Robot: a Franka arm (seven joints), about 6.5 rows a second.
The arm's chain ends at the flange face. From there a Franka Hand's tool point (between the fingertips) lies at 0.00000 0.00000 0.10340 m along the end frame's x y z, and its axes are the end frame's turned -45 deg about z.
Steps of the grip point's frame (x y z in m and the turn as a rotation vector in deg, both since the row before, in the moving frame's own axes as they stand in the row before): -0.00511, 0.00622, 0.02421, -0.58, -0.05, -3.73; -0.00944, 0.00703, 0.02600, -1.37, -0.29, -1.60; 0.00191, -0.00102, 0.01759, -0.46, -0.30, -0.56; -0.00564, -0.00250, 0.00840, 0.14, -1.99, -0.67; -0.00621, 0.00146, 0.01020, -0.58, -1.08, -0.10; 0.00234, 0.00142, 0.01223, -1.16, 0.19, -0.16
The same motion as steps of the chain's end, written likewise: 0.00008, 0.00723, 0.02422, -0.45, 0.37, -3.73; -0.00311, 0.00955, 0.02603, -1.17, 0.76, -1.60; 0.00042, -0.00304, 0.01759, -0.54, 0.11, -0.56; -0.00305, -0.00016, 0.00846, -1.31, -1.51, -0.67; -0.00272, 0.00330, 0.01022, -1.17, -0.35, -0.10; 0.00093, -0.00189, 0.01225, -0.69, 0.95, -0.16
